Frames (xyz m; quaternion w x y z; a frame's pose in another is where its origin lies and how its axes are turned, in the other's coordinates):
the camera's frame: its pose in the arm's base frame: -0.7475 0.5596 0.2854 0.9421 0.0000 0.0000 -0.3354
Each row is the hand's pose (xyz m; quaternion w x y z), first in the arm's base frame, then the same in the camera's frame.
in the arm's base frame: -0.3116 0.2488 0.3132 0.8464 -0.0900 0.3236 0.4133
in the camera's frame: 0.5342 0.0346 0.0278 0.6587 -0.1933 0.2747 0.6732
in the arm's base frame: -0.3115 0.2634 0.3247 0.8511 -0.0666 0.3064 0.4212
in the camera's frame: 0.5251 0.0460 0.0393 0.6605 -0.1655 0.2663 0.6822
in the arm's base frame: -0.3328 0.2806 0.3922 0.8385 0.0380 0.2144 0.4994
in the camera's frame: 0.4977 0.0458 0.1068 0.6225 -0.0361 0.2147 0.7517
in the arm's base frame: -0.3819 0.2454 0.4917 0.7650 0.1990 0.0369 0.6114
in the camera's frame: 0.4819 -0.0125 0.2063 0.5156 0.1751 0.1015 0.8326
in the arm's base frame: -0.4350 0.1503 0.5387 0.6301 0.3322 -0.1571 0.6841
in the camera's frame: 0.5008 -0.1197 0.2533 0.3642 0.3656 -0.0366 0.8558
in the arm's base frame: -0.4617 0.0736 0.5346 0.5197 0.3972 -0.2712 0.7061
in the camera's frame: 0.5286 -0.1961 0.2492 0.2528 0.4652 -0.1223 0.8395
